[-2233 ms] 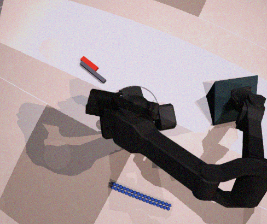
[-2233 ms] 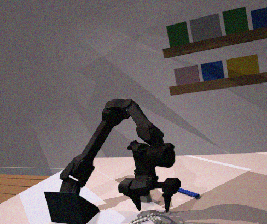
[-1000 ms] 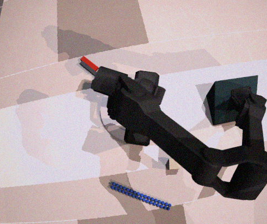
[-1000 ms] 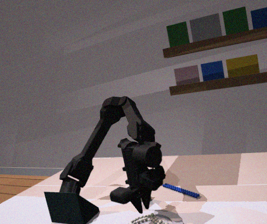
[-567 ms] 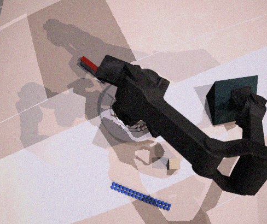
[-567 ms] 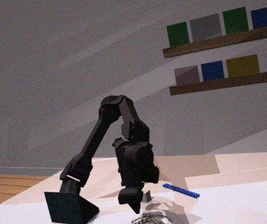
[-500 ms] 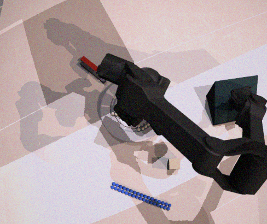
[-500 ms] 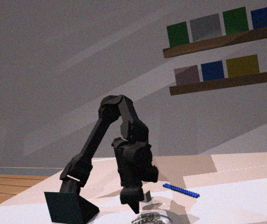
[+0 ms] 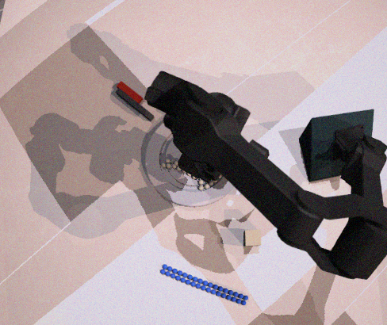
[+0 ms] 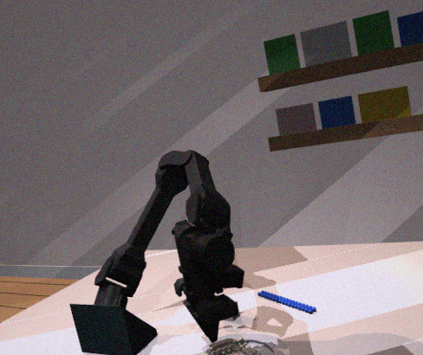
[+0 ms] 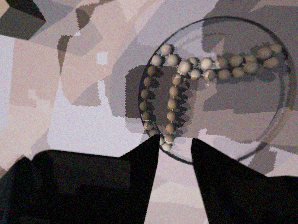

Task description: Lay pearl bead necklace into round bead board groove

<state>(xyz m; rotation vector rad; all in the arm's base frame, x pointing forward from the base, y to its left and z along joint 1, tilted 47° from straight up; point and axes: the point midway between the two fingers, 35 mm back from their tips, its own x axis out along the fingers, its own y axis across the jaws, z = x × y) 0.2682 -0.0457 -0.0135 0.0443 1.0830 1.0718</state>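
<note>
My gripper tip is now 4 cm short of the round bead board, 1 cm to the left of it and 4 cm above it. Round my gripper tip: small beige cube 4 cm behind, 18 cm to the left, 3 cm below; grey block 15 cm ahead, 17 cm to the right, 4 cm below.
</note>
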